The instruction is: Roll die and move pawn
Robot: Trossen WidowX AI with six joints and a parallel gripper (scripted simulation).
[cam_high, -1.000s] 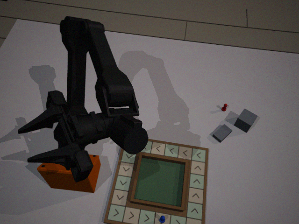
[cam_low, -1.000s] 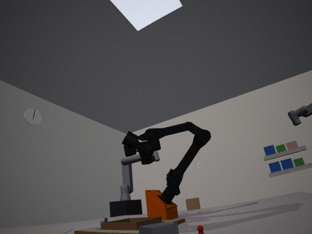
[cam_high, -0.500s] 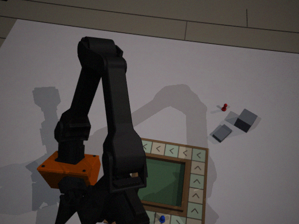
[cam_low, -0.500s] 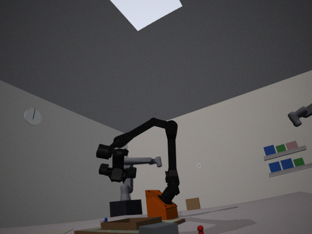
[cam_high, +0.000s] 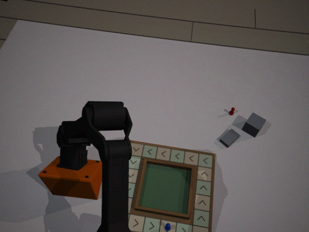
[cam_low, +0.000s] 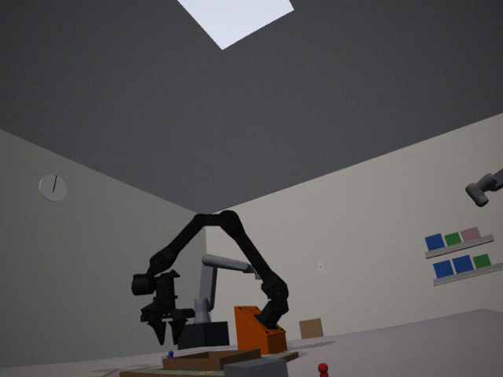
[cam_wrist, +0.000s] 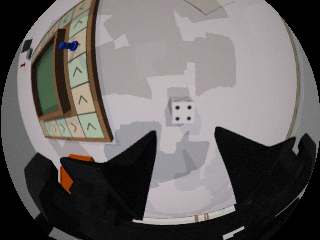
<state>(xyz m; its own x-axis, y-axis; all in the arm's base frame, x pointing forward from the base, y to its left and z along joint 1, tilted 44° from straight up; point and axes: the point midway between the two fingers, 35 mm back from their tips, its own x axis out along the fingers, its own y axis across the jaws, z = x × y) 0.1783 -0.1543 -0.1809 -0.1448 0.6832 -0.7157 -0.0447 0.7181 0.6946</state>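
Right now the white die is 1 cm ahead of my gripper tip and 4 cm below it. The rest, counted from my gripper tip: blue pawn 12 cm ahead, 15 cm to the left, 2 cm below; green dice tray 9 cm ahead, 26 cm to the left, 5 cm below; beige card 23 cm ahead, 2 cm to the right, 5 cm below.
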